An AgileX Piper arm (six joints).
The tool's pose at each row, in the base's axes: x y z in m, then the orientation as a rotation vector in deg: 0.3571 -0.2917 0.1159 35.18 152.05 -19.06; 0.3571 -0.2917 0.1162 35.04 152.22 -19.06; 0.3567 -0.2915 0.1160 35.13 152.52 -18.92; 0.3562 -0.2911 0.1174 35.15 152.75 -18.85; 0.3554 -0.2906 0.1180 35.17 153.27 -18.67; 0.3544 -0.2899 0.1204 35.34 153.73 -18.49; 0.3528 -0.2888 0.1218 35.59 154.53 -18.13
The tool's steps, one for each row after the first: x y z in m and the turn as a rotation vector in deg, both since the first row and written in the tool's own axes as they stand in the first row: -0.0001 0.0000 -0.0003 -0.01 0.12 -0.14; 0.0004 0.0000 -0.0003 -0.06 0.44 -0.13; 0.0003 -0.0001 -0.0018 -0.08 0.66 -0.17; 0.0009 -0.0001 -0.0028 -0.15 1.17 -0.26; 0.0010 -0.0003 -0.0055 -0.20 1.66 -0.24; 0.0021 -0.0003 -0.0076 -0.32 2.51 -0.23
